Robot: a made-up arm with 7 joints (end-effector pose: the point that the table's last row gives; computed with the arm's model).
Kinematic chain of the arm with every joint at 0, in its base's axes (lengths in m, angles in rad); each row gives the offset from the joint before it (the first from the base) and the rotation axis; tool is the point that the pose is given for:
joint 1: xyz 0 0 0.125 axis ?
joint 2: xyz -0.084 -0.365 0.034 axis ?
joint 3: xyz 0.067 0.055 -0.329 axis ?
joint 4: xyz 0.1 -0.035 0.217 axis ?
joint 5: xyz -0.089 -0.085 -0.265 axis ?
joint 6: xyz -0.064 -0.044 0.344 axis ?
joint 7: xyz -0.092 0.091 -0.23 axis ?
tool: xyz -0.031 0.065 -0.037
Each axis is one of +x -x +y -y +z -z.
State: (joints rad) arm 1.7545 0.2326 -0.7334 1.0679 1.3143 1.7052 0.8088
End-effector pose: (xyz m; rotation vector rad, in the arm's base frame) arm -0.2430 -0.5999 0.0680 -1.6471 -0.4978 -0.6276
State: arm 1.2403 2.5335 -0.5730 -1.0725 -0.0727 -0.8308 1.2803
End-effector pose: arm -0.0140 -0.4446 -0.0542 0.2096 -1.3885 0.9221
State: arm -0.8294 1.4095 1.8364 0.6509 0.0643 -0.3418 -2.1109
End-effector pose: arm 0.1771 -0.6001 0.0421 0.6521 1.3316 -2.6771
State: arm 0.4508 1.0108 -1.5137 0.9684 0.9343 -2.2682 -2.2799
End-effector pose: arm 0.1041 -0.0847 0.0526 -0.9840 0.2413 -1.2104
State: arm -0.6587 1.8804 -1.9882 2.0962 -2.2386 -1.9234 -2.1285
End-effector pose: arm 0.2209 -0.4335 0.3807 0.5920 1.4511 0.2820
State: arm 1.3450 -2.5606 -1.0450 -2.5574 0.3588 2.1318 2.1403
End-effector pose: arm -0.4440 -0.3535 0.3564 -1.7832 -0.7628 0.4610
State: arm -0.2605 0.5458 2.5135 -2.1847 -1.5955 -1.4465 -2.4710
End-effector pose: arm -0.1475 -0.1474 -0.0229 1.5700 -2.1049 -1.3567
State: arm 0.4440 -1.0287 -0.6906 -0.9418 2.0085 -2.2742 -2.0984
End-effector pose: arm -0.1693 -0.3219 -0.2820 1.0256 -1.8670 1.0554
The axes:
joint 1: -y
joint 2: -x
joint 3: +z
joint 4: -x
joint 5: +z
joint 6: -x
joint 7: +x

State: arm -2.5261 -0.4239 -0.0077 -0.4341 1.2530 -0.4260 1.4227
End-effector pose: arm 0.0358 -0.4248 0.4385 -2.0298 -0.6994 1.6680
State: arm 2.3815 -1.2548 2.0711 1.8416 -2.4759 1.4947 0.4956
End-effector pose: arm -0.1679 -0.0225 0.1792 2.3561 -1.6444 0.9760
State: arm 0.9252 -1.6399 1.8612 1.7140 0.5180 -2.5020 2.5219
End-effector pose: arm -0.0166 -0.3786 -0.1067 -0.9407 -2.3193 -1.8333
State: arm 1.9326 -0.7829 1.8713 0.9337 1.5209 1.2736 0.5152
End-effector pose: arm -0.3657 -0.1313 0.2278 1.6839 0.6808 0.0819
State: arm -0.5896 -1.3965 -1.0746 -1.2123 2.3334 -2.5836 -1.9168
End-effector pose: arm -0.4354 -0.1595 0.1308 1.3517 -1.2838 0.1984
